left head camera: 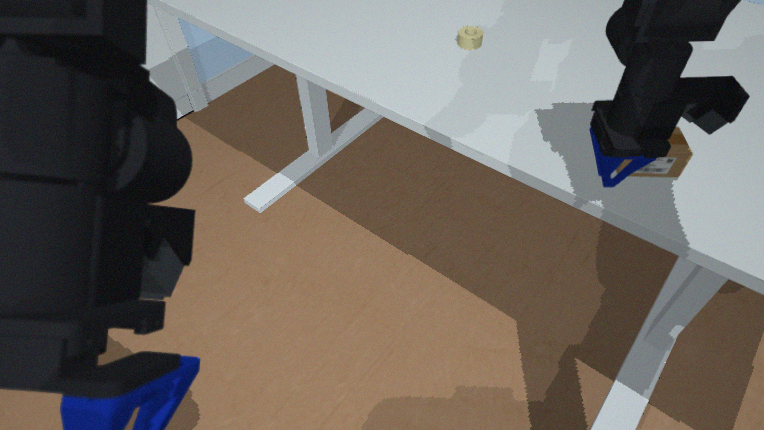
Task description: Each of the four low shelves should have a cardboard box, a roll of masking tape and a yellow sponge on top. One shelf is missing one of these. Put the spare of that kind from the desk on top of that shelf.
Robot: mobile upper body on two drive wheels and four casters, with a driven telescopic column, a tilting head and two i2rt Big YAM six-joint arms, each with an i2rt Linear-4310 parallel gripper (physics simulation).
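Places are measured from the left arm's base along level axes (x ahead, y left, z up), in millimetres.
Where they show: right gripper, fingertip midpoint: point(606, 181).
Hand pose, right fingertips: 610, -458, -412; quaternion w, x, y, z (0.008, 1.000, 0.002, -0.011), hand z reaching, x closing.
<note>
After its pixels a point has its place, as x, y, z.
A brown cardboard box point(680, 160) @(654, -572, -412) with a white label sits on the desk point(374, 48) @(1031, -109, -447) at the right. My right gripper point(610, 178) @(611, -458, -412) is at the box's left side, its blue fingers drawn together and overlapping part of the box in the view. The fingers are shut with nothing between them. A roll of masking tape point(469, 38) @(1025, -301, -422) lies flat on the desk, up and to the left of the box. My left gripper point(130, 400) is open at the bottom left, over the floor and away from the desk; its fingertips are cut off by the frame. The low shelves and a yellow sponge do not show.
The desk's front edge runs diagonally from upper left to lower right. One desk leg point(319, 122) @(1491, 125, -993) with a long foot stands at the left, another leg point(662, 309) at the lower right. A pale frame with a bluish panel point(213, 53) @(1931, 616, -987) shows beyond the desk's left part.
</note>
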